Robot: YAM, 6 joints.
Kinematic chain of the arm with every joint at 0, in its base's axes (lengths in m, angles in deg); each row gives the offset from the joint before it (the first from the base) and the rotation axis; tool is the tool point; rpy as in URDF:
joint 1: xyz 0 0 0.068 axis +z
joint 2: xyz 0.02 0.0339 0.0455 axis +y
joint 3: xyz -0.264 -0.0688 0 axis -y
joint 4: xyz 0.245 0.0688 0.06 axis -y
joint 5: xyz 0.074 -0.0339 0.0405 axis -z
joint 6: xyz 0.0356 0 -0.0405 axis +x
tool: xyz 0 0 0 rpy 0 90 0
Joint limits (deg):
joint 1: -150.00..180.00
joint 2: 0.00..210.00
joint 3: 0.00..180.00
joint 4: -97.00..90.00
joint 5: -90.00..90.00
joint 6: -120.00..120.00
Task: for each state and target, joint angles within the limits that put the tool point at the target. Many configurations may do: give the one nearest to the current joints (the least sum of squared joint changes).
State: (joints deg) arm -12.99 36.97 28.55 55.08 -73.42 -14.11
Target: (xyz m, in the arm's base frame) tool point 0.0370 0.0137 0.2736
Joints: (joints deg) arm -33.65 0.00 3.35 69.74 -63.67 -14.11
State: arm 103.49 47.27 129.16 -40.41 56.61 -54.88
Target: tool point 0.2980 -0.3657 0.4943
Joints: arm 127.52 35.52 165.10 4.47 22.49 -54.88
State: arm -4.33 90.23 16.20 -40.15 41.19 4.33
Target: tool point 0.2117 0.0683 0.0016
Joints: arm 23.05 122.23 39.23 -23.10 34.23 4.33
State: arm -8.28 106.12 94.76 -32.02 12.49 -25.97
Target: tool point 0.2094 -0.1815 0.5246
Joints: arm -38.79 80.28 106.29 -31.55 16.76 -25.97
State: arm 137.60 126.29 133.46 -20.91 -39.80 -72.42
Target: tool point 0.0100 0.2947 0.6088
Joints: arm 83.89 96.64 137.90 -26.33 -37.04 -72.42
